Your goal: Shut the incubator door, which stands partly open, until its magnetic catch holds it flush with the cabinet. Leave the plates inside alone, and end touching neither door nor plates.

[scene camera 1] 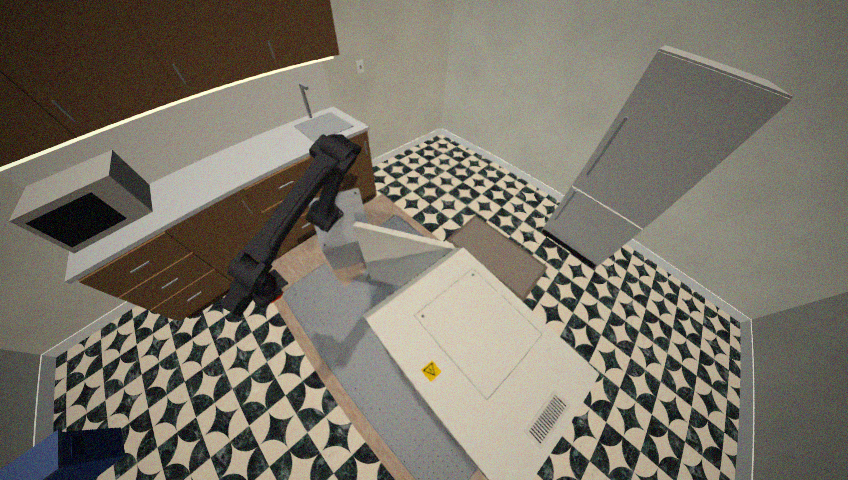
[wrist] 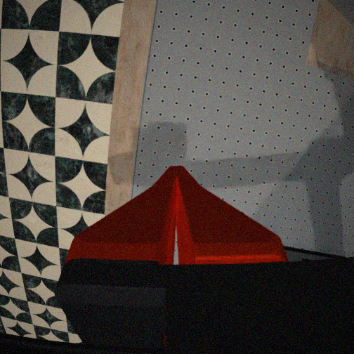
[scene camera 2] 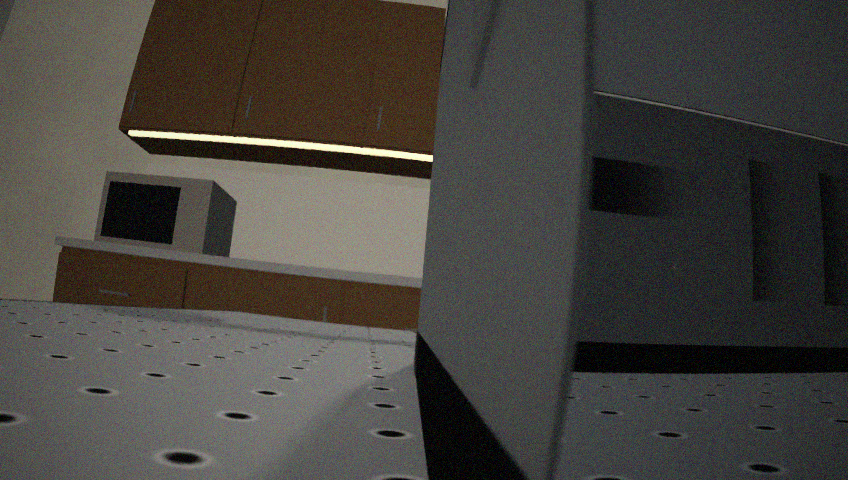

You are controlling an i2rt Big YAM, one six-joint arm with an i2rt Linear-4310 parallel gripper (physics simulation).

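Pixels of known places: gripper, fingertip midpoint: (scene camera 1: 278, 296); arm's base, origin of the base link: (scene camera 1: 329, 216).
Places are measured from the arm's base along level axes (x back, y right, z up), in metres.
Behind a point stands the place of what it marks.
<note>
The cream incubator cabinet (scene camera 1: 482, 333) {x -0.790, y 0.181, z 0.267 m} stands on the grey perforated board (scene camera 1: 357, 368) {x -0.474, y 0.421, z -0.283 m} (wrist: 240, 75). Its door (scene camera 1: 404, 255) {x -0.471, y 0.040, z 0.130 m} stands partly open at the cabinet's upper-left side in scene camera 1, with a wide gap at its free edge. Large grey panels of the incubator (scene camera 2: 505, 178) fill the right of scene camera 2; I cannot tell which one is the door. My gripper (scene camera 1: 277, 296) {x -0.204, y 0.391, z 0.095 m} (wrist: 175, 177) is shut and empty, with red fingertips over the board's left wooden border, well apart from door and cabinet. The plates inside do not show.
The black arm (scene camera 1: 285, 217) {x -0.278, y 0.246, z 0.396 m} rises between the kitchen counter (scene camera 1: 208, 166) and the door. A grey block (scene camera 1: 343, 255) {x -0.093, y 0.061, z -0.183 m} stands near the arm's base, beside the door's free edge. A microwave (scene camera 1: 89, 196) (scene camera 2: 154, 211) stands on the counter. A fridge (scene camera 1: 666, 142) stands behind the cabinet.
</note>
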